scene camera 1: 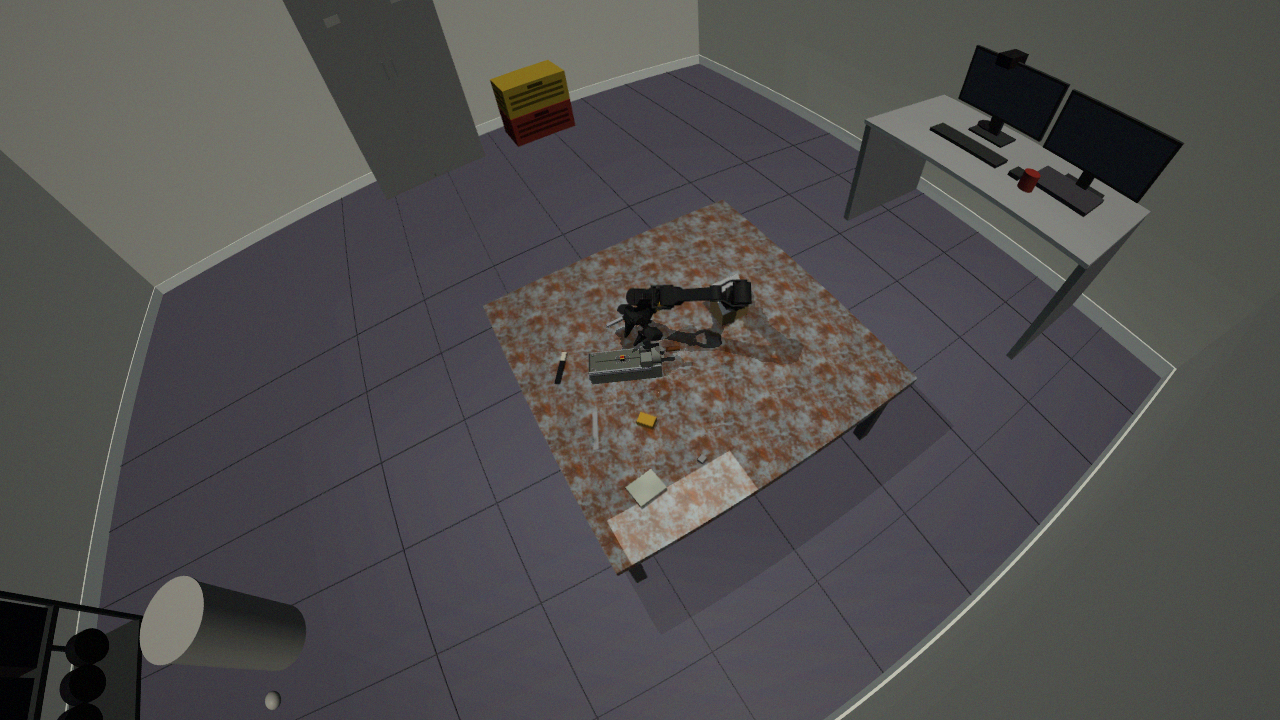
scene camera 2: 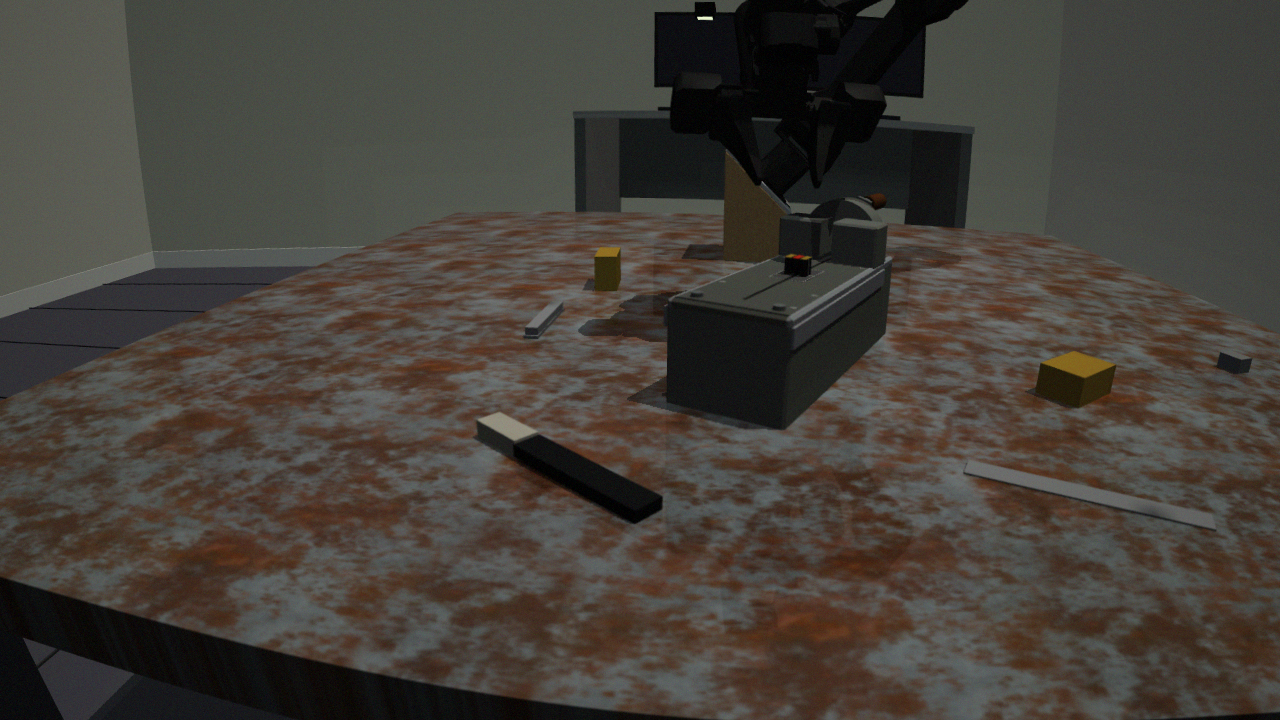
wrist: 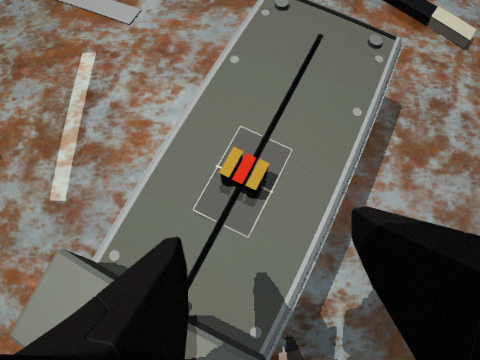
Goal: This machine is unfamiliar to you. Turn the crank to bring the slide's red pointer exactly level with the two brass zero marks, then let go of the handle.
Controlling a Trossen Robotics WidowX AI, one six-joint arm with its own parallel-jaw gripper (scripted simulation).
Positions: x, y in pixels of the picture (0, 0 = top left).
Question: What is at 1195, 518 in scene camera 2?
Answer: A grey strip.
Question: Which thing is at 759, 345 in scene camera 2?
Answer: A grey box machine.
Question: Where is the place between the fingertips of the gripper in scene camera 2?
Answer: At 788, 184
